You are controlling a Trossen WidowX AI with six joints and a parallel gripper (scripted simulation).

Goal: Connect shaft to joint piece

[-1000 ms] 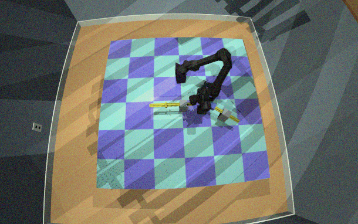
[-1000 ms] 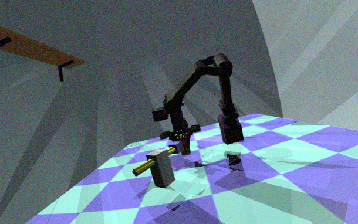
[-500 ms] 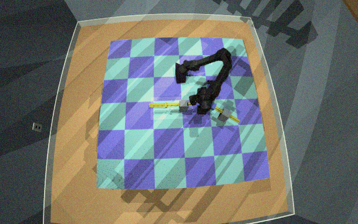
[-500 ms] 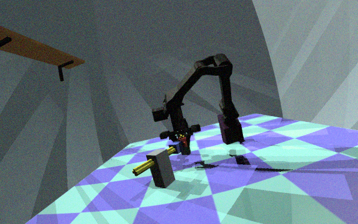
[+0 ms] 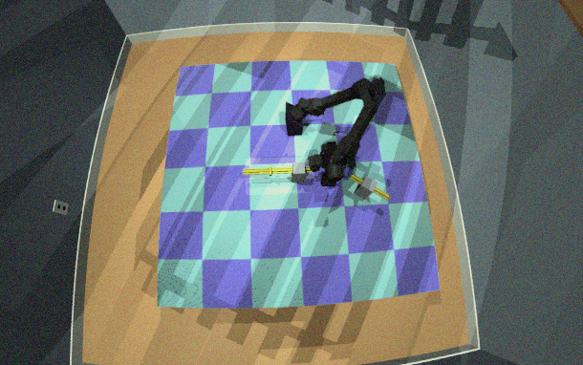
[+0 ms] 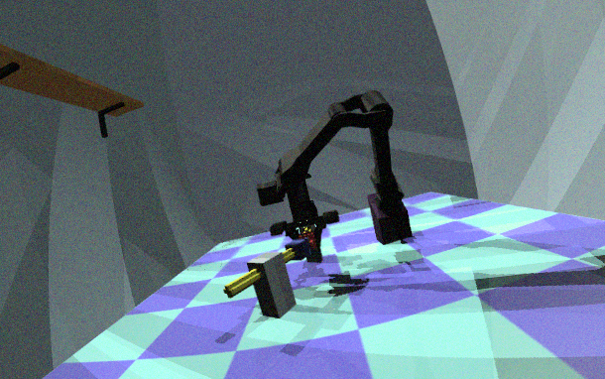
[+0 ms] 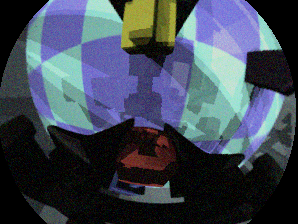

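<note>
My gripper tip is now 10 mm to the right of the reddish joint piece and 40 mm below it.
</note>
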